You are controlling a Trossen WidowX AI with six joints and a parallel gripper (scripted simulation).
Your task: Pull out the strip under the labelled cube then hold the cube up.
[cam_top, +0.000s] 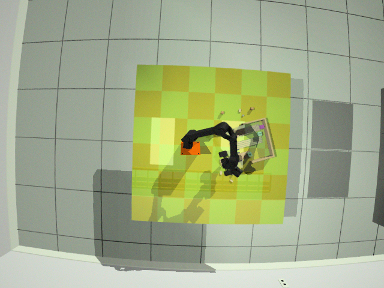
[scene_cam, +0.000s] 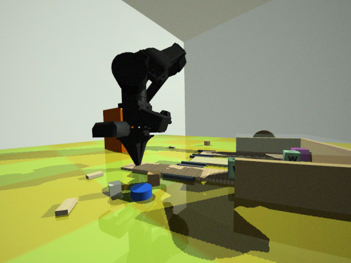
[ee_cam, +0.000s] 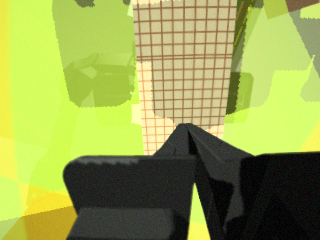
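My gripper tip is 120 mm short of the blue disc and 60 mm to the left of it. The rest, counted from my gripper tip: flat tan piece (150 mm to the right, 80 mm ahead).
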